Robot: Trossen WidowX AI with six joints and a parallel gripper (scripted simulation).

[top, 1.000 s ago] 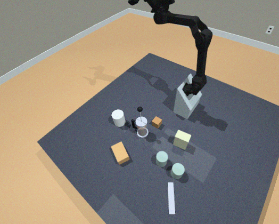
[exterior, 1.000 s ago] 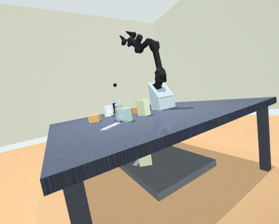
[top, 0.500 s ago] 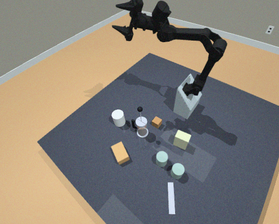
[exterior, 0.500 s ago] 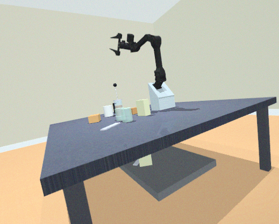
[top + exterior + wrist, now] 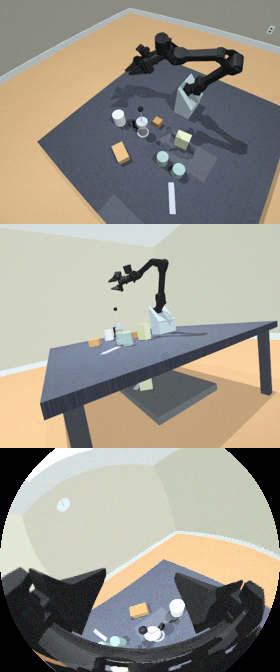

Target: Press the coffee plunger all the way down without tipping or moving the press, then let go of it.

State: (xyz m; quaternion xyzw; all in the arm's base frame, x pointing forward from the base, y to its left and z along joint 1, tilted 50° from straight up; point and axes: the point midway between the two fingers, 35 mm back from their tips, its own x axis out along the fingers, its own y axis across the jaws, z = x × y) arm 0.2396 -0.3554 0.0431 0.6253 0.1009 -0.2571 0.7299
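My gripper tip is now 330 mm above the coffee press, 60 mm to the right of it and 20 mm short of it. Also, from my gripper tip: orange block: 440 mm below, 220 mm ahead, 40 mm to the left; then orange cube: 440 mm below, 120 mm to the left, 80 mm behind; then white cylinder: 410 mm below, 110 mm to the right, 30 mm ahead.
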